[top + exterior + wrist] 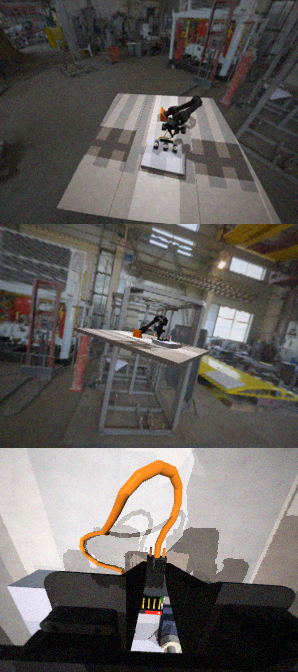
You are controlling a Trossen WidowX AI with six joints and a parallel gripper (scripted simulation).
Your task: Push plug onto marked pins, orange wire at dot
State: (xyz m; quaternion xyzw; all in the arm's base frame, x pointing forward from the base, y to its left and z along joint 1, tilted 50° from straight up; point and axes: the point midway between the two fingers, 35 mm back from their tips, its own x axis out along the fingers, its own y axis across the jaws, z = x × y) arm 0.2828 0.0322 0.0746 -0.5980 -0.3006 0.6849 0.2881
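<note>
Right now the coloured band is 60 mm ahead of my gripper tip. From my gripper tip the other things lie so: grey printed holder (220 mm ahead, 50 mm to the right, 50 mm below).
</note>
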